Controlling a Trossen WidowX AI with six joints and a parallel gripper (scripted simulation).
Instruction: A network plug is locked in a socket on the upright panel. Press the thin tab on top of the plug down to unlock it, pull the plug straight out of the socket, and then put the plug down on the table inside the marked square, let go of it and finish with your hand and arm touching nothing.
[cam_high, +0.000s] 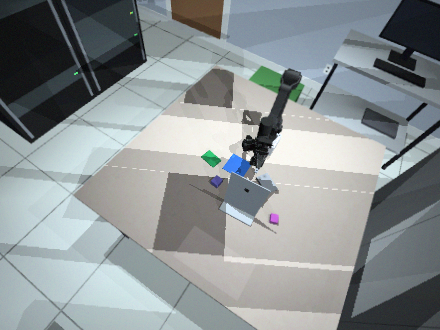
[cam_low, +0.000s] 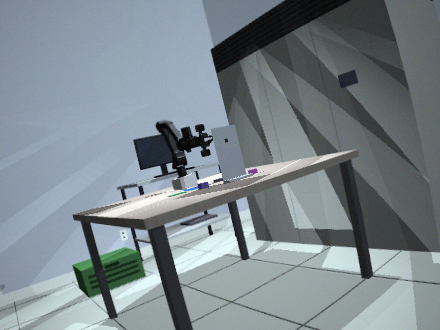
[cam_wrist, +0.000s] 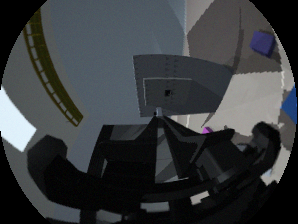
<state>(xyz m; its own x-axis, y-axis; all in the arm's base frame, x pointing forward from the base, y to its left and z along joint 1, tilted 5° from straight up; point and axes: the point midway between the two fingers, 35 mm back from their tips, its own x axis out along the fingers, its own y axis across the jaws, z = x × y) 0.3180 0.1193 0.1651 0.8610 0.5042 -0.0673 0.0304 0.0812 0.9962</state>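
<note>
Right now my gripper tip is 90 mm past the blue square, 150 mm to the left of it and 250 mm above it. The rest, counted from my gripper tip: grey panel (100 mm ahead, 30 mm to the left, 120 mm below); then pale flat plate (120 mm behind, 40 mm to the left, 250 mm below); then pale plug (right at my gripper tip).
</note>
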